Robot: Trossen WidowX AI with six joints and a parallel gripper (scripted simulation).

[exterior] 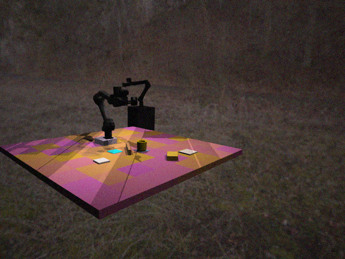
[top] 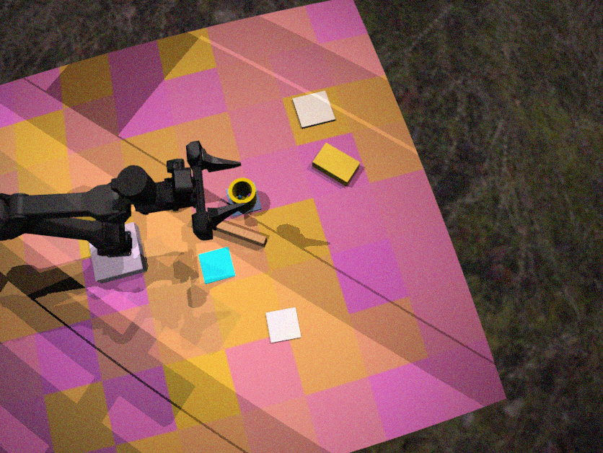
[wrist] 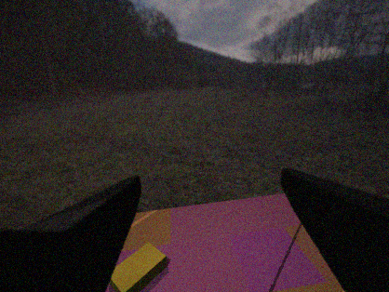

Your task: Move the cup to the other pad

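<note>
Now: the yellow cup 3 cm behind my gripper tip, 10 cm to the left of it and 32 cm below it. Also, from my gripper tip: wooden bar (7 cm behind, 1 cm to the left, 35 cm below); grey-blue pad (3 cm behind, 10 cm to the left, 37 cm below); red marble (1 cm behind, 9 cm to the left, 34 cm below).
</note>
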